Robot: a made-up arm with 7 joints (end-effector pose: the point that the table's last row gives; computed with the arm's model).
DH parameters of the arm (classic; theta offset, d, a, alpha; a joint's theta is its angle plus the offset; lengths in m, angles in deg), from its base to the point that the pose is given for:
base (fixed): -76.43 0 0.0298 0
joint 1: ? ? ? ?
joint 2: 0 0.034 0.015 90
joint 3: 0 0.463 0.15 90
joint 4: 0 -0.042 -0.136 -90
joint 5: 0 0.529 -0.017 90
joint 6: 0 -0.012 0.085 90
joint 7: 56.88 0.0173 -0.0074 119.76
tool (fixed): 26.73 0.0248 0 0
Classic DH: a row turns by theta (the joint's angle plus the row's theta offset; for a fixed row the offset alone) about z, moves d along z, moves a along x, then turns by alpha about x.
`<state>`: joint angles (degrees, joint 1 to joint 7).
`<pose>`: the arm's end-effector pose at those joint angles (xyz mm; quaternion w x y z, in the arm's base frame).
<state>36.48 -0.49 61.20 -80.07 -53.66 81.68 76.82</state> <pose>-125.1 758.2 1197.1 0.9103 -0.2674 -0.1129 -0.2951</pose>
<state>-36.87 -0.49 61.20 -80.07 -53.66 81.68 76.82</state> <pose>723.3 323.1 1197.1 0.5538 -0.2819 0.0692 -0.7804</pose>
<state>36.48 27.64 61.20 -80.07 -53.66 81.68 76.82</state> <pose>110.4 932.3 956.0 0.8665 -0.4486 0.0258 -0.2177</pose>
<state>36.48 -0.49 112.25 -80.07 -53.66 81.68 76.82</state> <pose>-647.0 374.5 1191.6 0.9476 -0.1947 -0.2199 0.1257</pose>
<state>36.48 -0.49 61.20 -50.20 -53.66 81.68 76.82</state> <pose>-100.3 559.6 1463.6 0.9523 -0.0358 -0.0028 -0.3030</pose>
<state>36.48 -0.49 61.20 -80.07 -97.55 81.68 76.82</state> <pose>-122.7 758.1 1199.0 0.7970 -0.1027 -0.4042 -0.4368</pose>
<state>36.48 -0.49 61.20 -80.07 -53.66 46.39 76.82</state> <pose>-76.6 740.1 1159.2 0.7497 -0.4533 -0.0794 -0.4756</pose>
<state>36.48 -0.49 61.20 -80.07 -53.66 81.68 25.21</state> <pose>-137.0 759.0 1181.3 0.7998 -0.5194 -0.3009 0.0021</pose>
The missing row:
joint 1: 76.43 0.492 0.027 -90
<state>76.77 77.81 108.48 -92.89 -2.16 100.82 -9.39</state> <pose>-599.7 674.1 915.0 0.0394 -0.1365 0.2297 0.9628</pose>
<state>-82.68 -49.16 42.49 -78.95 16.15 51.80 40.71</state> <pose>565.3 191.5 1311.1 0.4588 -0.2082 0.3910 -0.7703</pose>
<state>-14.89 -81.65 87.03 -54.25 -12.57 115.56 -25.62</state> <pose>-747.2 772.0 589.3 0.3027 -0.4683 -0.8216 0.1187</pose>
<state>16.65 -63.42 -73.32 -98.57 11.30 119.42 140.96</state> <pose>-132.9 -806.0 972.4 0.1753 -0.8045 -0.4874 0.2908</pose>
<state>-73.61 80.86 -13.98 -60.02 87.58 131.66 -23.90</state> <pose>164.2 -1045.2 70.6 0.4116 0.3615 0.2586 -0.7956</pose>
